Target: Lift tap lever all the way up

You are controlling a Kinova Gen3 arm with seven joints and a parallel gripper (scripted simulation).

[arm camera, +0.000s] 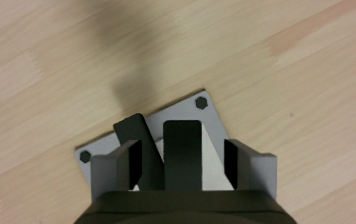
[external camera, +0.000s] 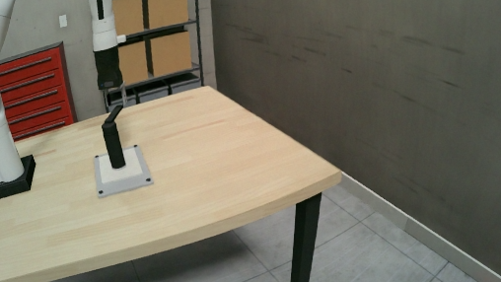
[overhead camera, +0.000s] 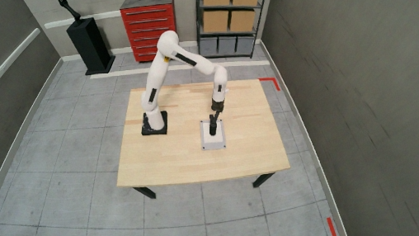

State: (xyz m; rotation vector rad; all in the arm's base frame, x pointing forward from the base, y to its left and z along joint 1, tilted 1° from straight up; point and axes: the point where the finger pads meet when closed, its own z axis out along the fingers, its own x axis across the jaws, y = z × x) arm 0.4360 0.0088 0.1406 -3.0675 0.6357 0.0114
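Now: hand 3 cm to the left of the black lever, 3 cm above it and 1 cm past it. Also, from my hand: tap (7 cm below, 6 cm to the right, 3 cm behind); plate (18 cm below, 9 cm to the right, 4 cm behind).
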